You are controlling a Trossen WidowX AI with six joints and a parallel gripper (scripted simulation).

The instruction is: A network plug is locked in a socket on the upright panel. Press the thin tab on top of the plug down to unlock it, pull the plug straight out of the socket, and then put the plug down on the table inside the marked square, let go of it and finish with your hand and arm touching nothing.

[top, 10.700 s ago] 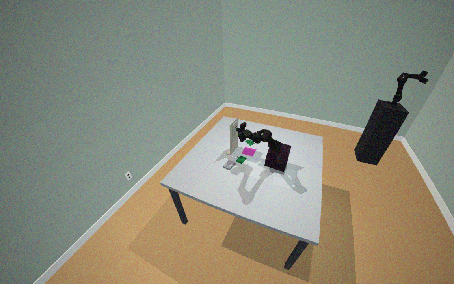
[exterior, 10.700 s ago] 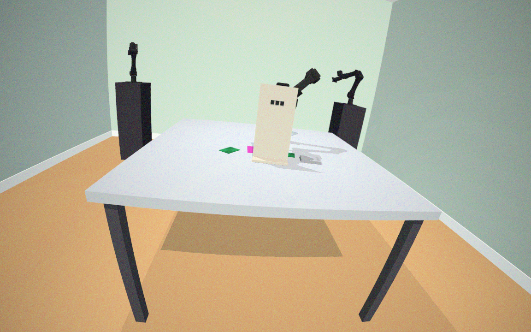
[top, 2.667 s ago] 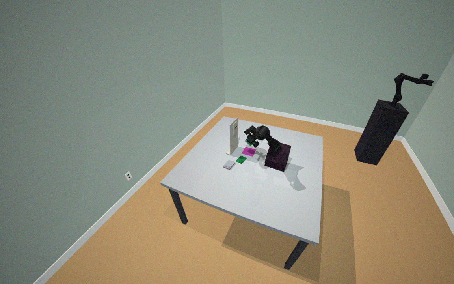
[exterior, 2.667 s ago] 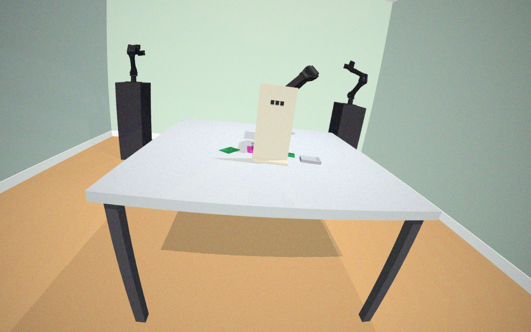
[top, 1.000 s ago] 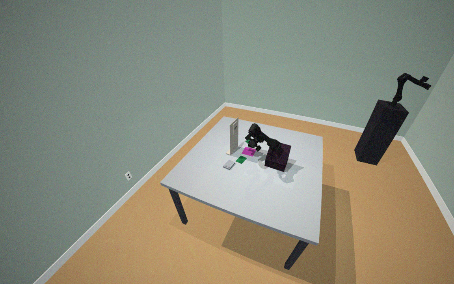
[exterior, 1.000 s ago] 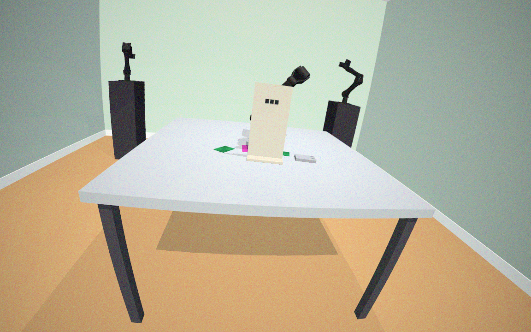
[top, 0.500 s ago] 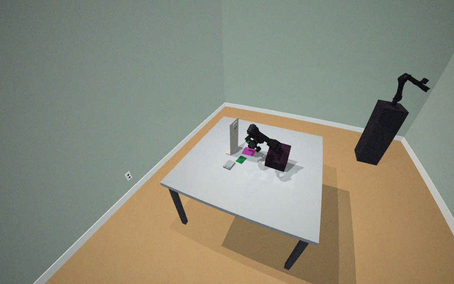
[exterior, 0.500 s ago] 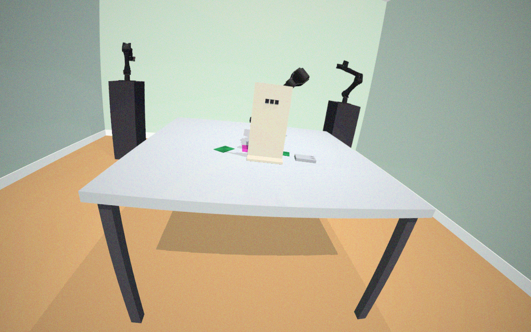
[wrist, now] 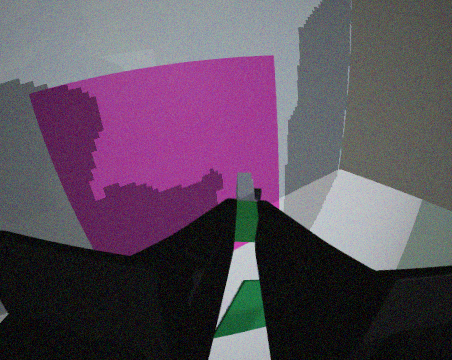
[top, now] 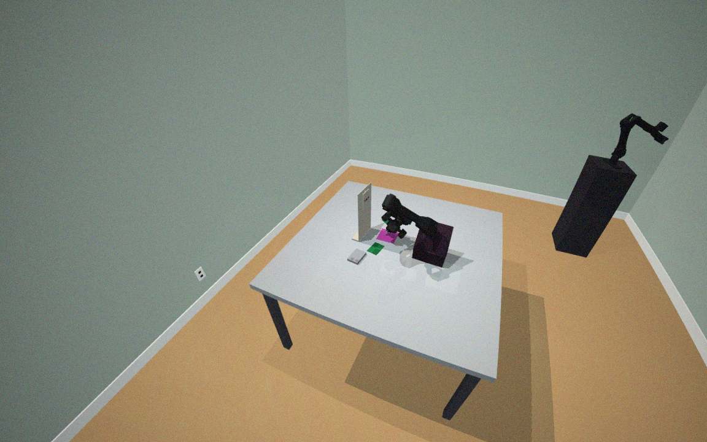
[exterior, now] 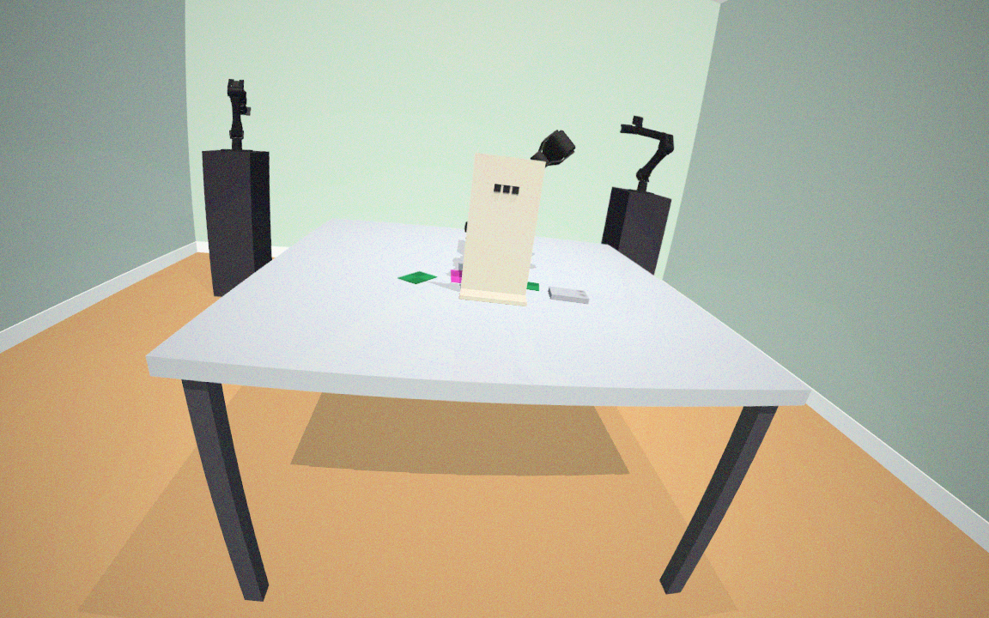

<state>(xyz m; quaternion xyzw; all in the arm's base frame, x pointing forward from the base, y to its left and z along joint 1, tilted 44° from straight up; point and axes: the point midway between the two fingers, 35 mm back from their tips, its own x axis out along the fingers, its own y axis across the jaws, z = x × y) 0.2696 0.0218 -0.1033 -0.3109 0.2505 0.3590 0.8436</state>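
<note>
Now: the magenta marked square 4 cm below my gripper tip and 1 cm behind it. The rest, counted from my gripper tip: beige upright panel: 15 cm ahead, 13 cm above, 5 cm to the left; network plug: right at my gripper tip.
</note>
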